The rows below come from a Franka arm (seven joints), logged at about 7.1 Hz.
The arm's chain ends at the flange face. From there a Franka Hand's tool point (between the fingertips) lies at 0.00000 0.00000 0.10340 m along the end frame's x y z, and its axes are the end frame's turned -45 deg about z.
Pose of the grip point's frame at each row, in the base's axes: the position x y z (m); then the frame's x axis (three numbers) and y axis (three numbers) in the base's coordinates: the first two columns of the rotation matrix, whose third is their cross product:
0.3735 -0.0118 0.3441 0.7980 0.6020 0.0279 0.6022 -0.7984 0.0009
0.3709 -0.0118 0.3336 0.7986 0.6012 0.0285 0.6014 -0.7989 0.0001
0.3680 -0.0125 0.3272 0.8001 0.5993 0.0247 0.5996 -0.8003 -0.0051
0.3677 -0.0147 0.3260 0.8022 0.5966 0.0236 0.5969 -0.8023 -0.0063
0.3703 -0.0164 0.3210 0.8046 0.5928 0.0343 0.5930 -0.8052 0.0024
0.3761 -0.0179 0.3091 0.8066 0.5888 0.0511 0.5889 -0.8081 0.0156
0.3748 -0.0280 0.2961 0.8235 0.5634 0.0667 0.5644 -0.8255 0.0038
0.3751 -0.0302 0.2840 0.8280 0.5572 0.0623 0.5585 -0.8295 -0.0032
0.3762 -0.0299 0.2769 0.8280 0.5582 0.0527 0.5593 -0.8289 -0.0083
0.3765 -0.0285 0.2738 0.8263 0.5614 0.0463 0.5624 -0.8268 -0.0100
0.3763 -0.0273 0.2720 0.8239 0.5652 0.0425 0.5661 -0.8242 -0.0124
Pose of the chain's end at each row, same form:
0.3711 -0.0135 0.4475 0.9901 -0.1389 0.0204 -0.1385 -0.9902 -0.0191
0.3685 -0.0136 0.4370 0.9899 -0.1398 0.0202 -0.1394 -0.9900 -0.0201
0.3663 -0.0145 0.4306 0.9897 -0.1421 0.0139 -0.1418 -0.9897 -0.0211
0.3661 -0.0167 0.4294 0.9893 -0.1455 0.0122 -0.1452 -0.9892 -0.0211
0.3673 -0.0183 0.4243 0.9883 -0.1502 0.0260 -0.1496 -0.9885 -0.0226
0.3709 -0.0197 0.4124 0.9868 -0.1551 0.0472 -0.1539 -0.9878 -0.0251
0.3689 -0.0316 0.3993 0.9814 -0.1853 0.0499 -0.1832 -0.9821 -0.0445
0.3699 -0.0341 0.3872 0.9804 -0.1925 0.0418 -0.1906 -0.9805 -0.0463
0.3722 -0.0337 0.3801 0.9810 -0.1914 0.0314 -0.1900 -0.9808 -0.0431
0.3731 -0.0320 0.3771 0.9820 -0.1877 0.0257 -0.1866 -0.9816 -0.0398
0.3734 -0.0308 0.3753 0.9829 -0.1831 0.0213 -0.1823 -0.9825 -0.0388

